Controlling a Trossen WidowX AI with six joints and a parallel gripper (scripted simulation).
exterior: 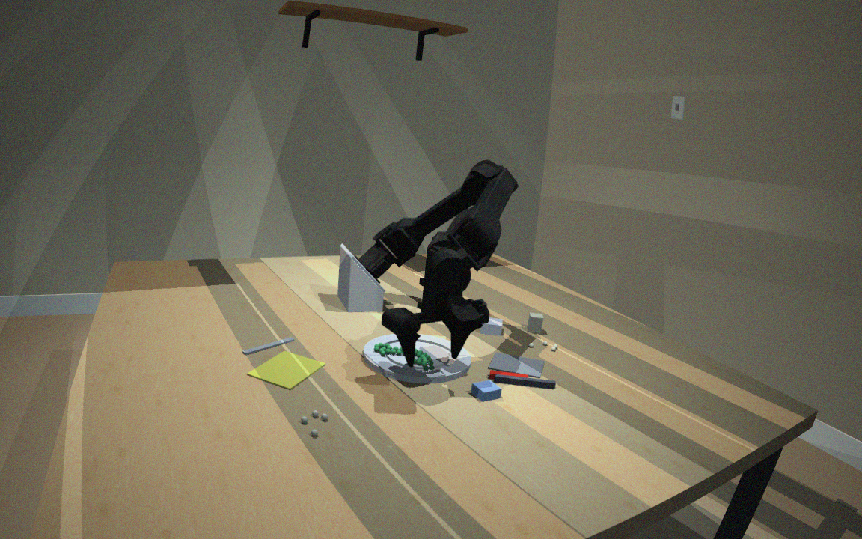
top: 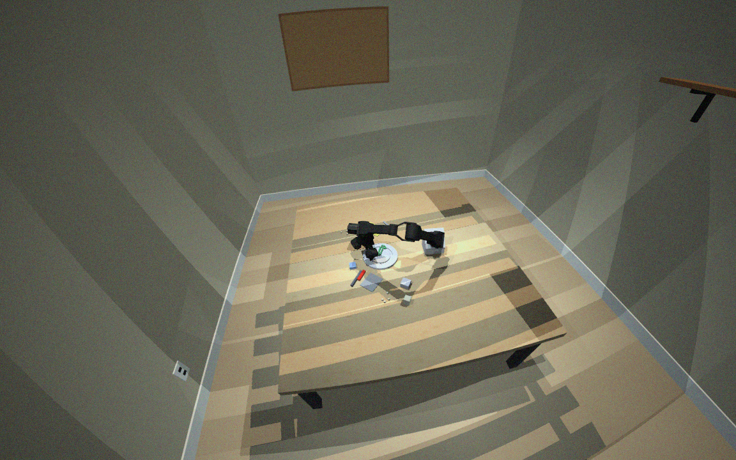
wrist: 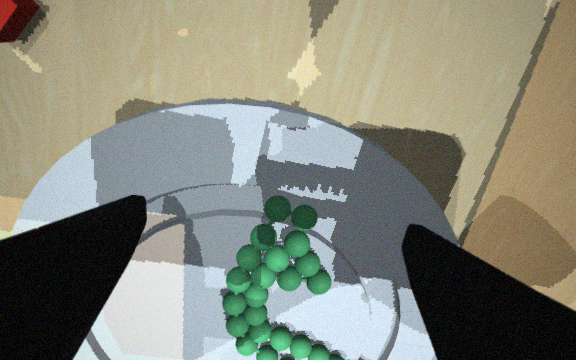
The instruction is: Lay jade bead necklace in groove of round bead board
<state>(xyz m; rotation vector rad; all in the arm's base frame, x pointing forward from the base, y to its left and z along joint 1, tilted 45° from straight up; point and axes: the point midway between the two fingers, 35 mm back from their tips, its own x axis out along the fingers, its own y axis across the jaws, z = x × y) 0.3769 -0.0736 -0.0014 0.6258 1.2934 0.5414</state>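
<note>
My gripper tip is 60 mm past the round grey bead board, 10 mm to the right of it and 10 mm above it. Round my gripper tip: grey plate 180 mm to the left, 30 mm ahead, 20 mm below; blue block 100 mm ahead, 40 mm to the left, 20 mm below; red and black pen 130 mm to the left, 90 mm ahead, 20 mm below.
</note>
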